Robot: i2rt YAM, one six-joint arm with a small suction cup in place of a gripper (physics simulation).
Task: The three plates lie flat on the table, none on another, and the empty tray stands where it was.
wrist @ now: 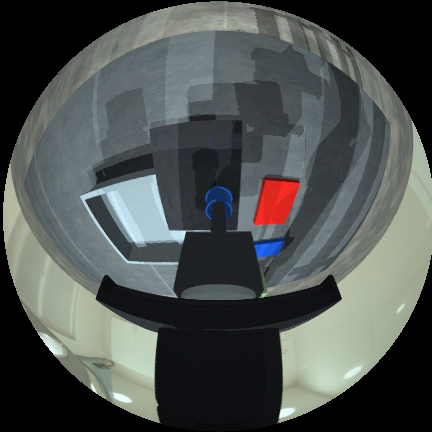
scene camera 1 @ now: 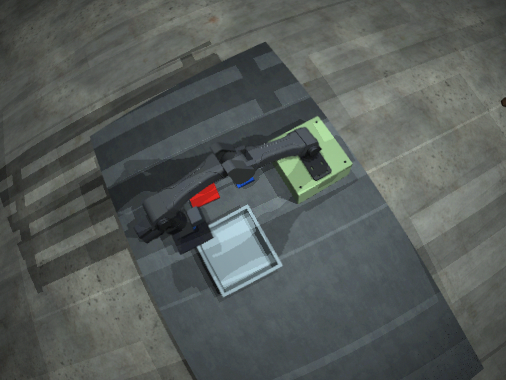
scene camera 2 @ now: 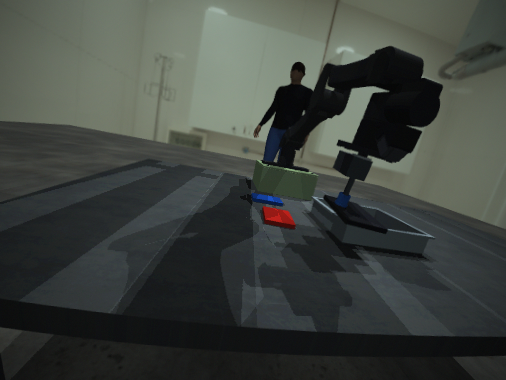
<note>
My suction cup (scene camera 2: 342,200) carries a black plate (scene camera 2: 354,214); nothing else touches it. A red plate (wrist: 276,196) and a grey tray (scene camera 1: 240,253) rest on the table.
The black plate is seen too in the wrist view (wrist: 190,157). The grey tray is seen too in the wrist view (wrist: 127,209). My suction cup is seen too in the wrist view (wrist: 216,193).
</note>
